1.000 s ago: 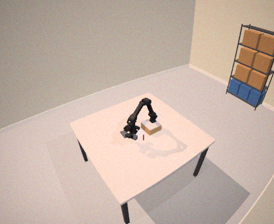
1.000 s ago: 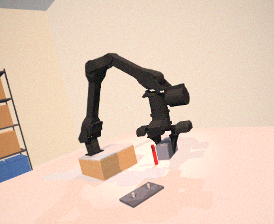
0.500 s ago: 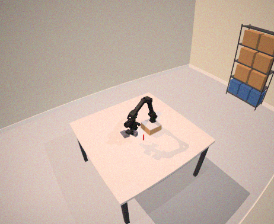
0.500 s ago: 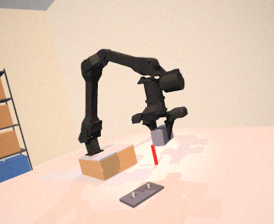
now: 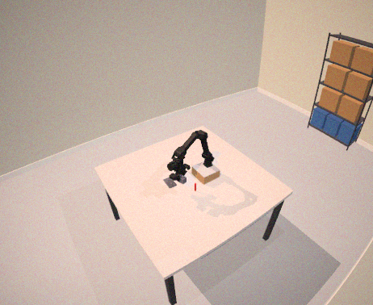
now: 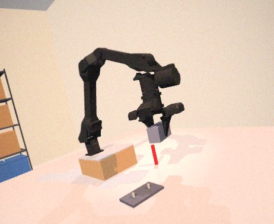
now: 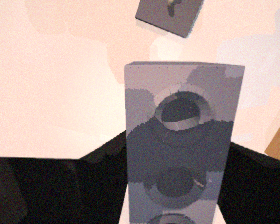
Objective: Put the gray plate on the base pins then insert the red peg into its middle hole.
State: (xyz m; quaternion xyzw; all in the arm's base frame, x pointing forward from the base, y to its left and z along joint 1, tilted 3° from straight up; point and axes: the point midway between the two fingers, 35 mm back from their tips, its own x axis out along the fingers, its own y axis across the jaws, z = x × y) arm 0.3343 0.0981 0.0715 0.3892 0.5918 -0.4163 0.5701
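The dark base is 14 cm to the right of my gripper tip, 13 cm below it and 2 cm ahead of it. The rest, counted from my gripper tip: red peg: 11 cm behind, 10 cm below, 5 cm to the left; gray plate: 3 cm above.
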